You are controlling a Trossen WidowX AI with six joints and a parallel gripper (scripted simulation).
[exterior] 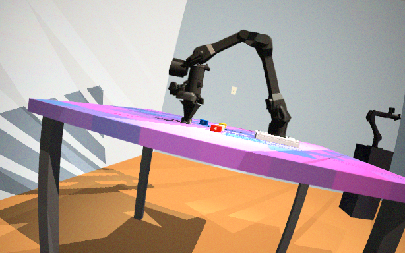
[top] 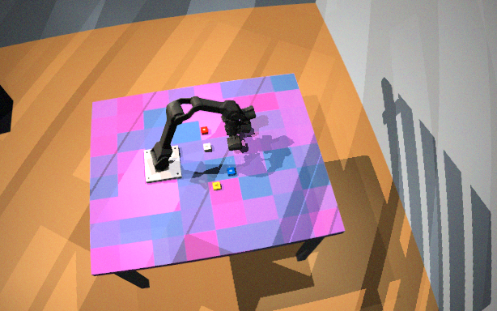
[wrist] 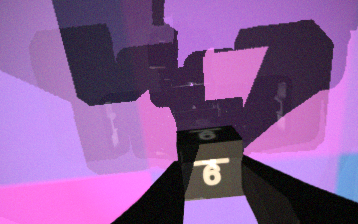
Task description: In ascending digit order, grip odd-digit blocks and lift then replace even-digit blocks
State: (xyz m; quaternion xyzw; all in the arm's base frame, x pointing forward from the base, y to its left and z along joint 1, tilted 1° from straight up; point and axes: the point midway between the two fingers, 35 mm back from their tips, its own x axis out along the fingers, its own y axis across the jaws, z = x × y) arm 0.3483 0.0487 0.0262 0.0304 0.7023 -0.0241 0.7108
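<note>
Right now the dark block is right at my gripper tip. Round my gripper tip: blue block: 5 cm behind, 16 cm to the right; then cream block: 12 cm behind, 1 cm to the right; then red block: 12 cm behind, 9 cm to the left.
</note>
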